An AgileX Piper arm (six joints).
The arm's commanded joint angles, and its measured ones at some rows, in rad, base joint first. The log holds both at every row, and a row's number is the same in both.
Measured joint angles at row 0:
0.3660, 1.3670, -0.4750, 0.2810, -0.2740, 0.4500
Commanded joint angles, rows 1 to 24:
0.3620, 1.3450, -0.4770, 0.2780, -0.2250, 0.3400
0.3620, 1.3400, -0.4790, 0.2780, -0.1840, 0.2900
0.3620, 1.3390, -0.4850, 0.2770, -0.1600, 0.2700
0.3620, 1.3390, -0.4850, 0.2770, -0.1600, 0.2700
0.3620, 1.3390, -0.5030, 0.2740, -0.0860, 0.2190
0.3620, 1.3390, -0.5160, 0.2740, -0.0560, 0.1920
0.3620, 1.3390, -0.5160, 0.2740, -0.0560, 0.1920
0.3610, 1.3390, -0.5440, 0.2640, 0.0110, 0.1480
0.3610, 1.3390, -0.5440, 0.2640, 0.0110, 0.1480
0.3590, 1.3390, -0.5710, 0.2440, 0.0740, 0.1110
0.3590, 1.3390, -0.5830, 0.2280, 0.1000, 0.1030
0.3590, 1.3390, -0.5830, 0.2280, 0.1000, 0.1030
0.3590, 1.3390, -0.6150, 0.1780, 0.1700, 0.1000
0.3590, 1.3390, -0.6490, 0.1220, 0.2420, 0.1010
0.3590, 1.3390, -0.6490, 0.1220, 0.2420, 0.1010
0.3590, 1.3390, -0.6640, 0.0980, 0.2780, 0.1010
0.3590, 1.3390, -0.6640, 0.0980, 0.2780, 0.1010
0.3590, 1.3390, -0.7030, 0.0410, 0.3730, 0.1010
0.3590, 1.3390, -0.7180, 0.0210, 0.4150, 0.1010
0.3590, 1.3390, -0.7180, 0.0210, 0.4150, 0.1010
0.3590, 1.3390, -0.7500, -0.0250, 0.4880, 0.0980
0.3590, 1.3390, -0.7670, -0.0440, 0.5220, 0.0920
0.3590, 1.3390, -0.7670, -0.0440, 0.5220, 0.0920
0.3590, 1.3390, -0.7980, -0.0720, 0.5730, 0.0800
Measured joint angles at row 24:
0.3660, 1.3510, -0.7620, -0.0200, 0.4890, 0.1040
